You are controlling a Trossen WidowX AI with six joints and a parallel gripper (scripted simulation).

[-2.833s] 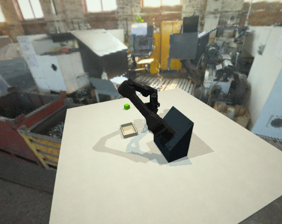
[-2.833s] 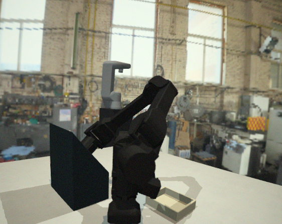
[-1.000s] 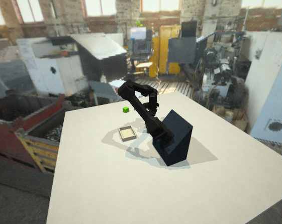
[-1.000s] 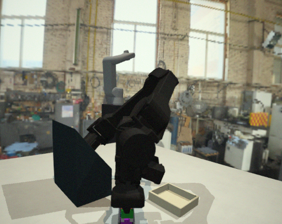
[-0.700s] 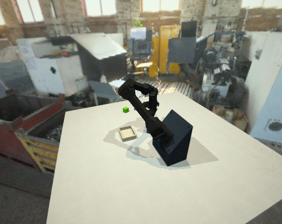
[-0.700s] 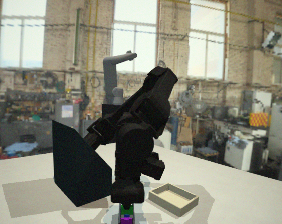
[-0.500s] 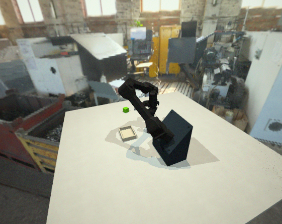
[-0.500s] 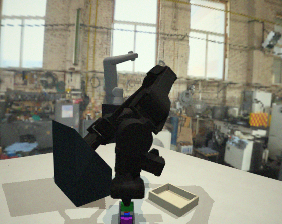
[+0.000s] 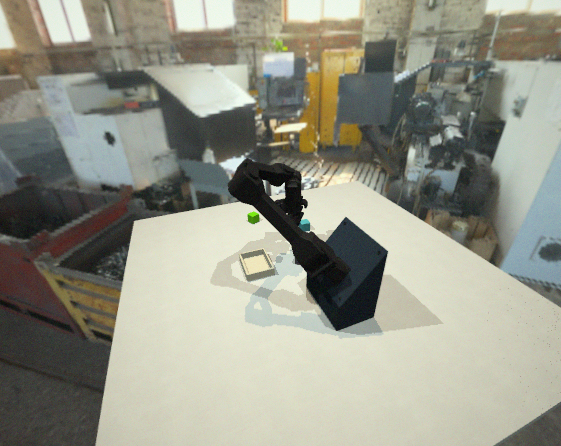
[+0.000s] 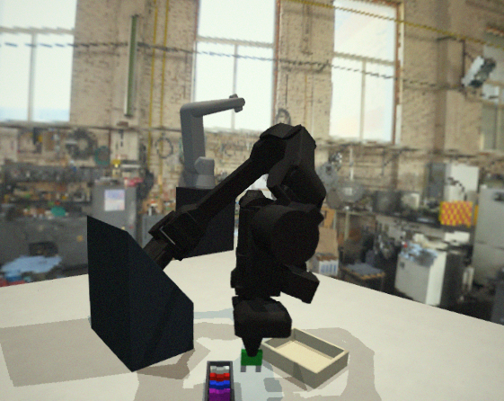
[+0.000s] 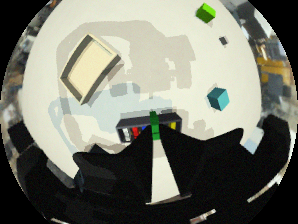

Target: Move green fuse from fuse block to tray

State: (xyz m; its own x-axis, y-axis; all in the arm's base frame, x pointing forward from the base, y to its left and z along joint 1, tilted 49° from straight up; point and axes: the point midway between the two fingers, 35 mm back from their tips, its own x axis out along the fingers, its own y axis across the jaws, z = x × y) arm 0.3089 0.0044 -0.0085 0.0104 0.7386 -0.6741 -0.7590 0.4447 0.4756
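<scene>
Right now my gripper tip is 170 mm to the right of the tray, 90 mm above it and 30 mm past it. Also, from my gripper tip: green fuse 10 mm below.
</scene>
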